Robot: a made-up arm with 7 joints.
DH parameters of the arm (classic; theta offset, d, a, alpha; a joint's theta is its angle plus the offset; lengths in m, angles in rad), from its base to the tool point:
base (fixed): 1.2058 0 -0.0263 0
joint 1: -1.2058 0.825 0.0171 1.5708
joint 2: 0 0.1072 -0.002 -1.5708
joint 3: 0 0.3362 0.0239 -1.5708
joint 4: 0 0.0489 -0.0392 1.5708
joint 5: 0 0.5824 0.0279 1.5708
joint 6: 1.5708 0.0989 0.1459 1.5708
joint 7: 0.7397 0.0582 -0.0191 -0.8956
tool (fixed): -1.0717 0.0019 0 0
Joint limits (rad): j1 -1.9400..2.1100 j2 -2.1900..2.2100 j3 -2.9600..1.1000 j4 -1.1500..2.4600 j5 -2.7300..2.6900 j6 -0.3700..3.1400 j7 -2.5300..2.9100
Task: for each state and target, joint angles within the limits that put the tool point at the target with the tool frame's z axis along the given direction. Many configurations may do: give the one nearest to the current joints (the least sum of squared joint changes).
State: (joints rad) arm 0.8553 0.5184 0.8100 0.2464 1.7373 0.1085 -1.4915
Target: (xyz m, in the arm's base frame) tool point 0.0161 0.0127 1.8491 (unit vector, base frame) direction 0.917 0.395 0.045
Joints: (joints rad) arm 0.0692 0.3101 0.1930 0.3317 1.0367 -0.0571 -0.8894
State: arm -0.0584 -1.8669 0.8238 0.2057 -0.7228 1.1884 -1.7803
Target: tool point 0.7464 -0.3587 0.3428 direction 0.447 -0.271 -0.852
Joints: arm -0.8321 -1.7830 1.0230 0.9939 -0.3000 1.0431 -1.4253
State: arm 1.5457 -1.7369 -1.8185 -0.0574 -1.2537 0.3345 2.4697
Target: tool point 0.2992 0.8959 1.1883 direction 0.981 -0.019 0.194
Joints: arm 0.9700 -1.2931 -1.4421 -0.4323 -1.0591 0.1908 2.4825
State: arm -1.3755 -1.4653 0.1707 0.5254 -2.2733 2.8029 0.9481
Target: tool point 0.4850 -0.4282 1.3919 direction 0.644 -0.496 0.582
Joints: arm -0.8167 -0.8215 0.3224 0.1757 -2.1810 2.5236 0.7487
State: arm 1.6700 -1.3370 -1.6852 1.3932 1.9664 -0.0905 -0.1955
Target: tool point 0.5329 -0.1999 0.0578 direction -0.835 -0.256 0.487
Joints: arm 0.9408 -2.1900 -0.9320 1.1244 1.4604 -0.3700 0.0489
